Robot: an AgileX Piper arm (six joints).
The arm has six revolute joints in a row. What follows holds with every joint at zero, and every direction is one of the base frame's. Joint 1 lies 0.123 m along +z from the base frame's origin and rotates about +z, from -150 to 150 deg. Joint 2 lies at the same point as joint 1 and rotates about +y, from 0 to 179.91 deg. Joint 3 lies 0.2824 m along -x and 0.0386 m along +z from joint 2 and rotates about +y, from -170 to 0 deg. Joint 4 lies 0.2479 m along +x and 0.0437 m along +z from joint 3 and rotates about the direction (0.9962, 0, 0.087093), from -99.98 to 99.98 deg. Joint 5 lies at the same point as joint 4 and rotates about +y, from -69.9 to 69.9 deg. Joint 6 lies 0.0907 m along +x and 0.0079 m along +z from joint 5 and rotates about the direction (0.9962, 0, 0.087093), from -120 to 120 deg. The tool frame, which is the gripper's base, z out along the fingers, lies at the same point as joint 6; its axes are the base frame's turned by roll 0, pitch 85.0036 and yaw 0 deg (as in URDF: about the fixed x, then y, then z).
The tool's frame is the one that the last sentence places.
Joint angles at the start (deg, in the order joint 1, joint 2, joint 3, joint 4, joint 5, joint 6):
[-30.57 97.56 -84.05 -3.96 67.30 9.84]
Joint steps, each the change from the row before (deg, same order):
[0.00 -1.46 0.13 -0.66 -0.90 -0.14]
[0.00 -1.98 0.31 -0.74 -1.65 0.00]
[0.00 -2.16 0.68 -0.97 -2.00 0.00]
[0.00 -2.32 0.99 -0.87 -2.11 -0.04]
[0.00 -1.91 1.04 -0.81 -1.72 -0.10]
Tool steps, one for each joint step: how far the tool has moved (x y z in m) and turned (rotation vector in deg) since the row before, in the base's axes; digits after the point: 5 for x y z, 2 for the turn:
[-0.00332 0.00089 0.00867 -1.71 -1.56 0.29]
[-0.00429 0.00141 0.01126 -2.30 -2.49 0.22]
[-0.00530 0.00170 0.01068 -2.58 -2.50 0.28]
[-0.00622 0.00249 0.01000 -2.49 -2.50 0.34]
[-0.00563 0.00226 0.00695 -2.03 -1.78 0.35]

